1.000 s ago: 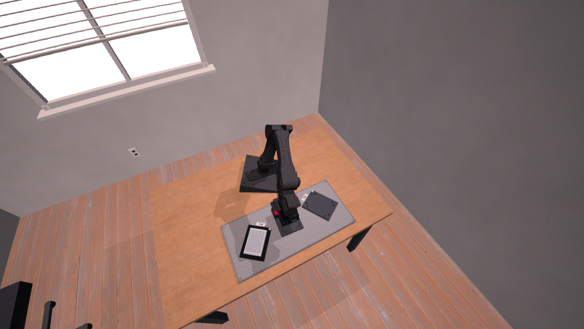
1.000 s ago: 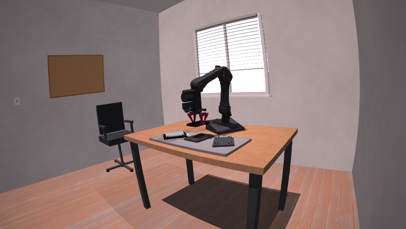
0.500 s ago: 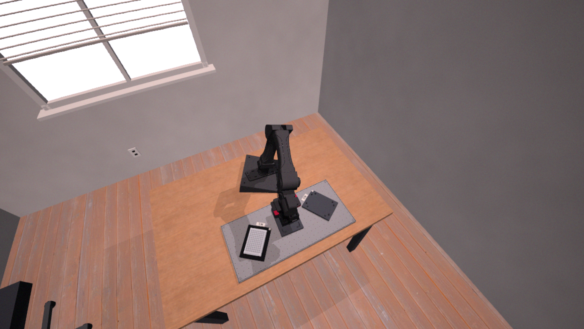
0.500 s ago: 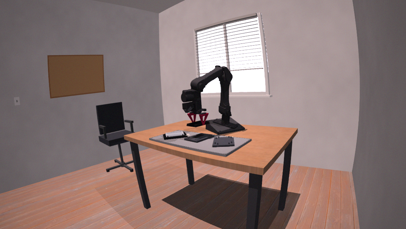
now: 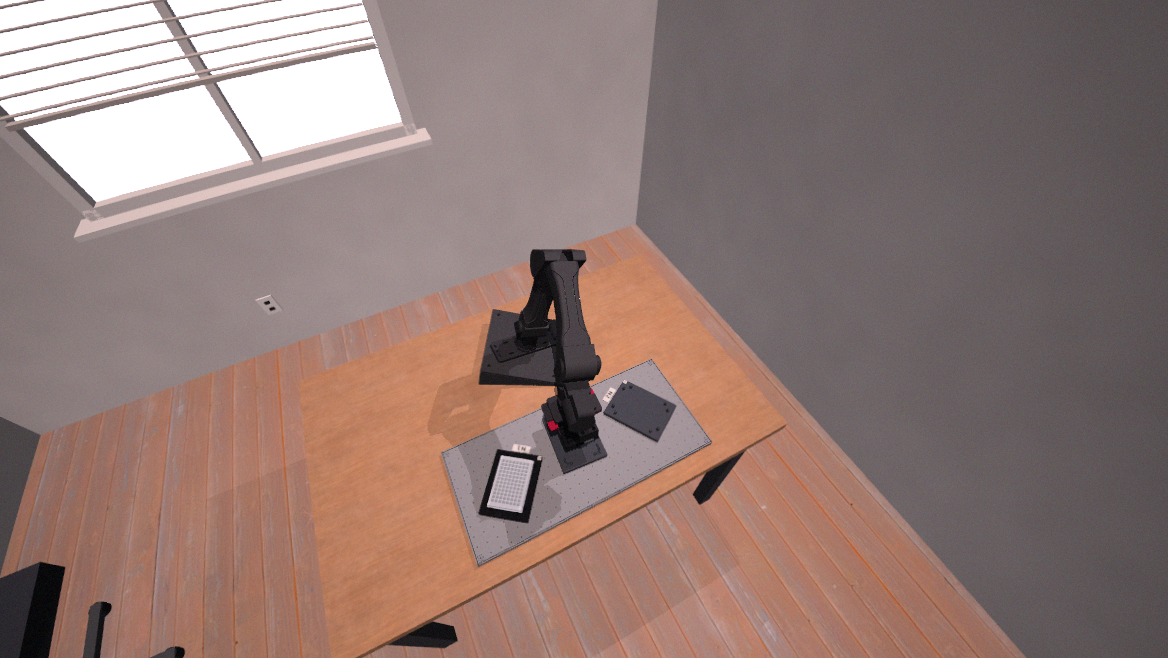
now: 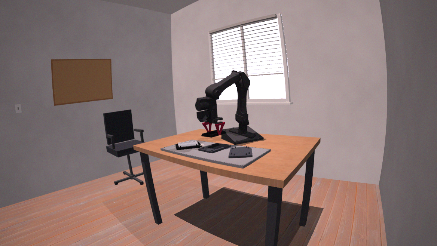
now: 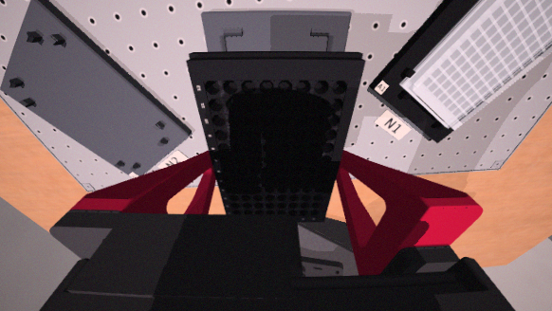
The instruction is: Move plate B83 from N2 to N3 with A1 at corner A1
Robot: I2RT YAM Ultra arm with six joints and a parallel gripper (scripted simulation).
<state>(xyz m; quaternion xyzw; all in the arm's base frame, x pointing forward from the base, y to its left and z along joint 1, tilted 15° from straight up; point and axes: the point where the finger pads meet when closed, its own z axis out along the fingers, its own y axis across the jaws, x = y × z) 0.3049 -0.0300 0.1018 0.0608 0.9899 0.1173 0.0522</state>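
The dark landing nest N3 is 9 cm below my hand. The rest, counted from my hand: black 96-well plate B83: right at my hand; then N2 label: 6 cm behind, 15 cm to the left, 10 cm below; then N1 label: 3 cm behind, 14 cm to the right, 10 cm below.
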